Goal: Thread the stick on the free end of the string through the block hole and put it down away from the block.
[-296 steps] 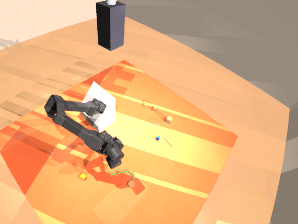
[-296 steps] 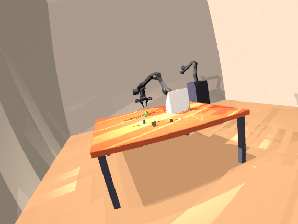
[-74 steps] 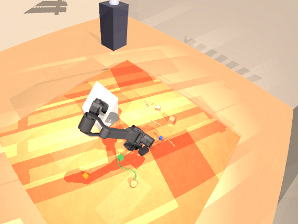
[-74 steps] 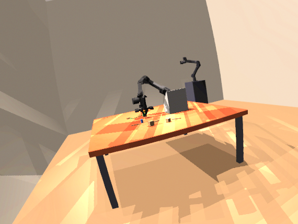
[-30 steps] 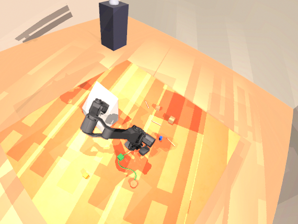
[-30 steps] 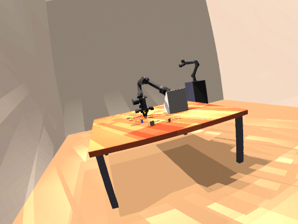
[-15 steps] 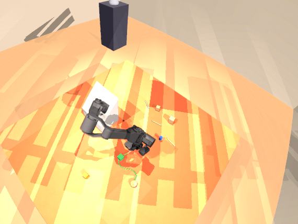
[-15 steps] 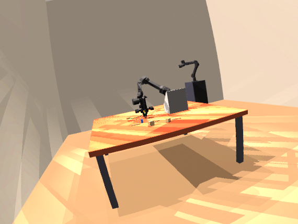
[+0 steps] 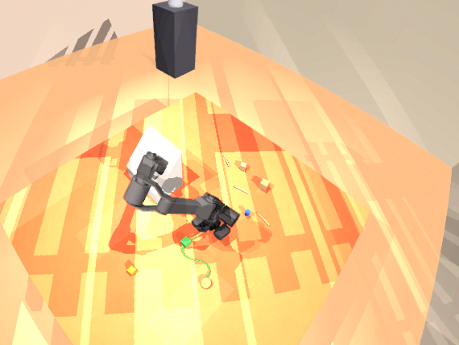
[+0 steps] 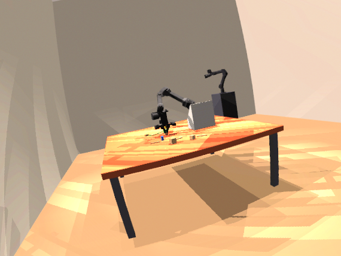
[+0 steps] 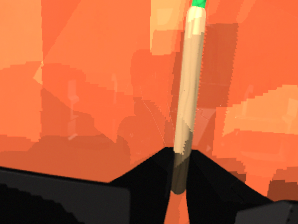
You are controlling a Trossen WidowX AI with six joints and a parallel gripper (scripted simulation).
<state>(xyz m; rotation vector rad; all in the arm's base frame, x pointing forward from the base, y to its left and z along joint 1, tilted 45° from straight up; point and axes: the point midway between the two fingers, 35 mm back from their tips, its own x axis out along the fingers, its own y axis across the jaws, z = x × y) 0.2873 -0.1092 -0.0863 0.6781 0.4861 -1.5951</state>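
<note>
Now: gripper tip 1 cm past the thin wooden stick, 4 cm to the left of it and 1 cm below it. The rest, counted from my gripper tip: blue piece (9 cm ahead, 17 cm to the left, 2 cm above); then green block (2 cm behind, 11 cm to the right, 2 cm above); then round wooden button (14 cm ahead, 18 cm to the right, 1 cm above).
</note>
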